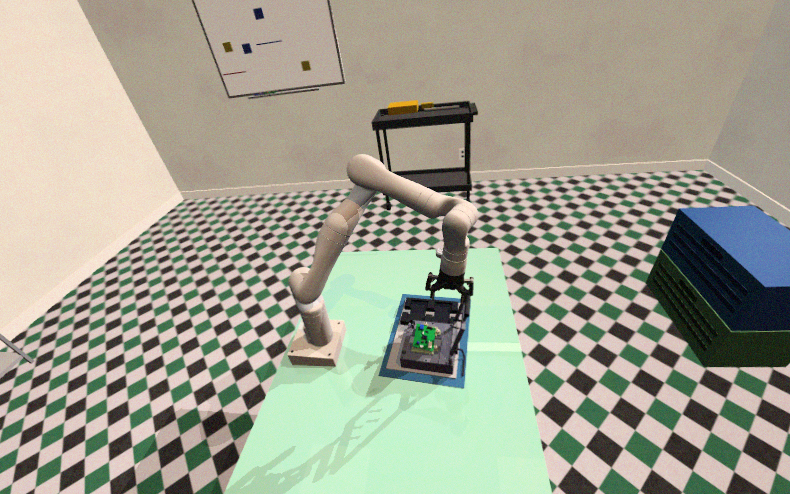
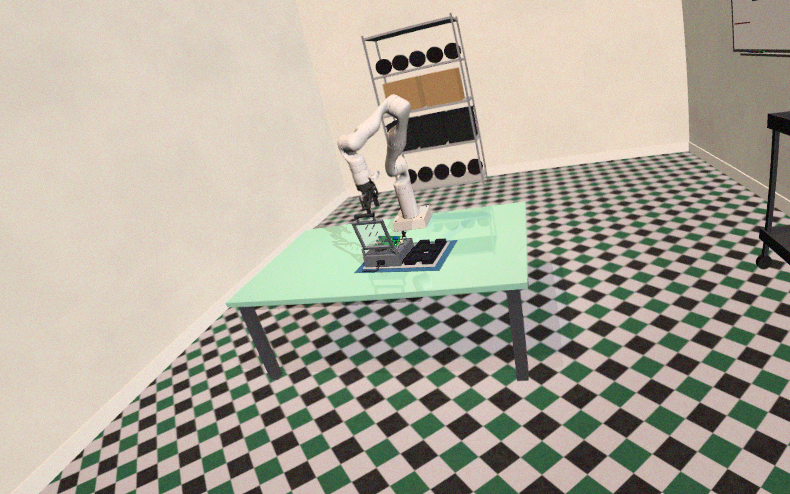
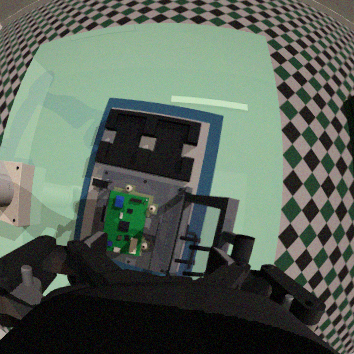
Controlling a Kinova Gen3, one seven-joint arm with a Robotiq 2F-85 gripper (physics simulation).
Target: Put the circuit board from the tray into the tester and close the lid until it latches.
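Where they show: gripper, fingertip midpoint: (image 1: 447, 300) (image 2: 374, 211) (image 3: 157, 252); arm's base, origin of the base link: (image 1: 321, 336) (image 2: 411, 215) (image 3: 4, 190).
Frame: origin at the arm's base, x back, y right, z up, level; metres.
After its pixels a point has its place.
The green circuit board (image 1: 424, 339) {y 0.076, x -0.394, z 0.030 m} (image 3: 129, 214) {y 0.046, x -0.405, z 0.023 m} lies flat on the grey tester (image 1: 426, 363) {y 0.148, x -0.392, z -0.008 m} (image 2: 381, 257) {y 0.080, x -0.500, z -0.006 m} (image 3: 169, 225) {y 0.069, x -0.476, z 0.002 m}, among white round posts. The tester's dark lid frame (image 2: 359, 235) {y 0.149, x -0.507, z 0.116 m} (image 3: 229, 215) {y 0.036, x -0.544, z 0.181 m} stands open and upright on the side away from the arm's base, with pins pointing inward. The black tray (image 1: 414, 304) {y -0.161, x -0.366, z -0.040 m} (image 2: 427, 251) {y -0.112, x -0.407, z -0.052 m} (image 3: 170, 161) {y -0.061, x -0.479, z -0.040 m} beside the tester holds no board. My gripper (image 1: 449, 298) {y 0.062, x -0.479, z 0.203 m} (image 2: 369, 208) {y 0.062, x -0.479, z 0.203 m} (image 3: 157, 252) {y 0.062, x -0.479, z 0.203 m} is open and empty, above the tester and near the top of the lid. Whether the board is fully seated is too small to tell.
A blue mat (image 1: 391, 373) {y 0.145, x -0.265, z -0.056 m} (image 2: 447, 253) {y -0.205, x -0.453, z -0.056 m} (image 3: 213, 145) {y -0.099, x -0.577, z -0.056 m} lies under tester and tray on the green table (image 1: 372, 448) {y 0.390, x -0.207, z -0.058 m} (image 2: 291, 279) {y 0.554, x -0.481, z -0.058 m}. The arm's base (image 1: 314, 351) {y 0.066, x 0.016, z -0.001 m} (image 2: 412, 220) {y -0.013, x -0.070, z -0.007 m} (image 3: 21, 195) {y 0.013, x -0.068, z -0.019 m} stands beside them. Away from the table are a black cart (image 1: 425, 121) and blue and green crates (image 1: 739, 244).
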